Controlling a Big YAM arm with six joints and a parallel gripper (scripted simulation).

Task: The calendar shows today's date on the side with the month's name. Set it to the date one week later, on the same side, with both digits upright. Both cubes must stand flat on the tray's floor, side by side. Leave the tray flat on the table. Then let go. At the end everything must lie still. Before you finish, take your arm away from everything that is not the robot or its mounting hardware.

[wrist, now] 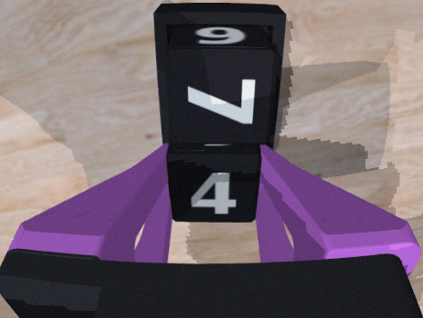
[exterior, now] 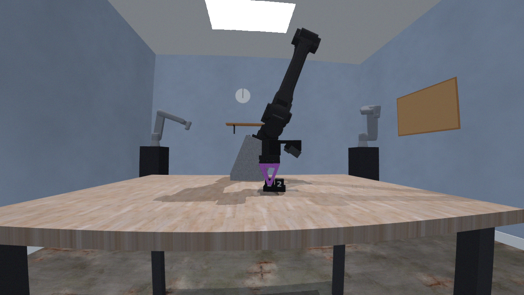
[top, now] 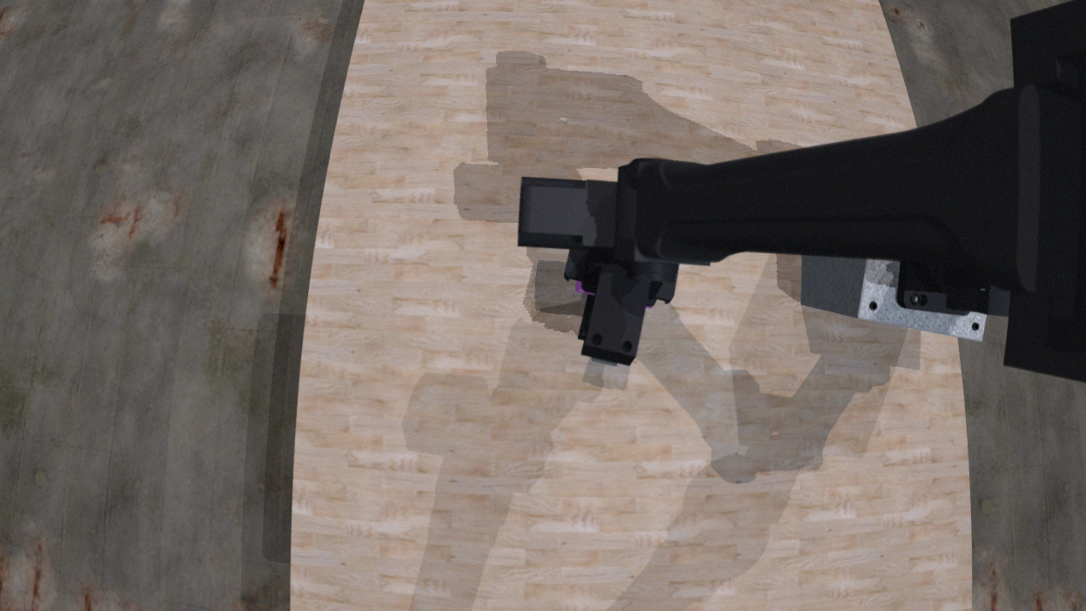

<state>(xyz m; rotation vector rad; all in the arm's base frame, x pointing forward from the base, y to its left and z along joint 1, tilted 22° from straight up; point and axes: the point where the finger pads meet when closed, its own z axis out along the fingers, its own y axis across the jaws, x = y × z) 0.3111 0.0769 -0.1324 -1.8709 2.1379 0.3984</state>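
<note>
My hand is 2 cm to the right of the black tray and 2 cm above it. Round my hand: black cube: 1 cm ahead, 3 cm to the left.
</note>
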